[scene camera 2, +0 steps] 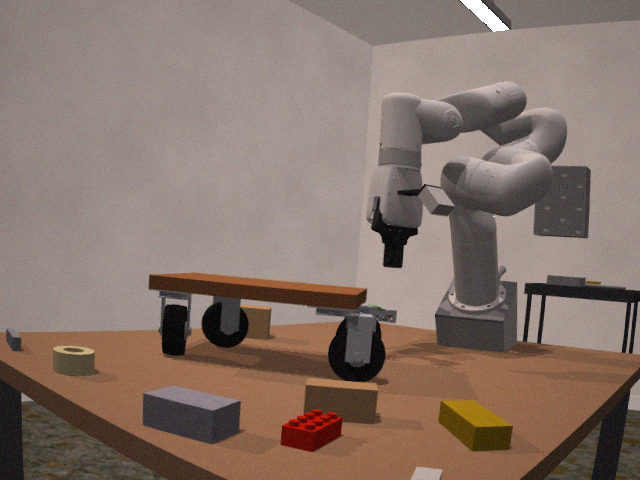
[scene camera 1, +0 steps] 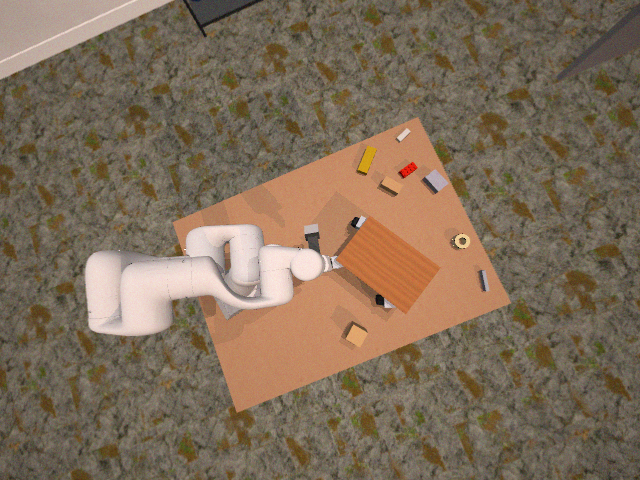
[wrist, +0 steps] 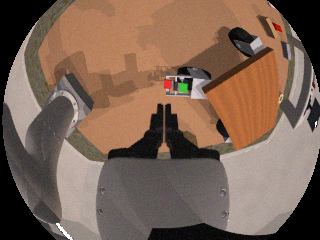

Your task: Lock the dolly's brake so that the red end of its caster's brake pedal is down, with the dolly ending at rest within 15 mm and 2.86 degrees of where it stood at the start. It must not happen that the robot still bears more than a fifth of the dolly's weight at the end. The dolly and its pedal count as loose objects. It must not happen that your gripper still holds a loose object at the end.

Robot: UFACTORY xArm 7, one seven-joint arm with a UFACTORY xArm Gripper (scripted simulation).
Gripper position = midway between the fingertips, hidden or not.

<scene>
In view: my gripper [scene camera 2: 392, 267], a tan cube [scene camera 2: 258, 316], a yellow block [scene camera 2: 479, 429], a tape roll [scene camera 2: 74, 363] and a grey block [scene camera 2: 208, 418].
My gripper shows as well in the wrist view [wrist: 164, 112]. The wrist view does not show the yellow block: it is out of frame.
</scene>
